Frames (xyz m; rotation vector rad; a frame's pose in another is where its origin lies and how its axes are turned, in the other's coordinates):
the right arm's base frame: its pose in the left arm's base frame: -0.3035 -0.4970 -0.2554 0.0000 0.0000 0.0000
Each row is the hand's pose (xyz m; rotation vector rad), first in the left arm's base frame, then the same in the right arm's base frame.
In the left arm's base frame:
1: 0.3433 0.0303 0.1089 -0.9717 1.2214 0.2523
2: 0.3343 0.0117 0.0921 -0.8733 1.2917 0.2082
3: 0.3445 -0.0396 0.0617 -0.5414 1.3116 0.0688
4: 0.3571 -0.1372 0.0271 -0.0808 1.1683 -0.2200
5: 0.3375 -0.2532 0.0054 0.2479 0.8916 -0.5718
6: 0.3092 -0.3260 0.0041 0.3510 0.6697 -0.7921
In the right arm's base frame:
1: 0.6468 0.5273 0.3643 -0.9717 1.2214 0.2523
2: 0.6378 0.5087 0.3475 -0.8733 1.2917 0.2082
3: 0.6480 0.4574 0.3171 -0.5414 1.3116 0.0688
4: 0.6606 0.3598 0.2825 -0.0808 1.1683 -0.2200
5: 0.6410 0.2438 0.2608 0.2479 0.8916 -0.5718
6: 0.6127 0.1710 0.2595 0.3510 0.6697 -0.7921

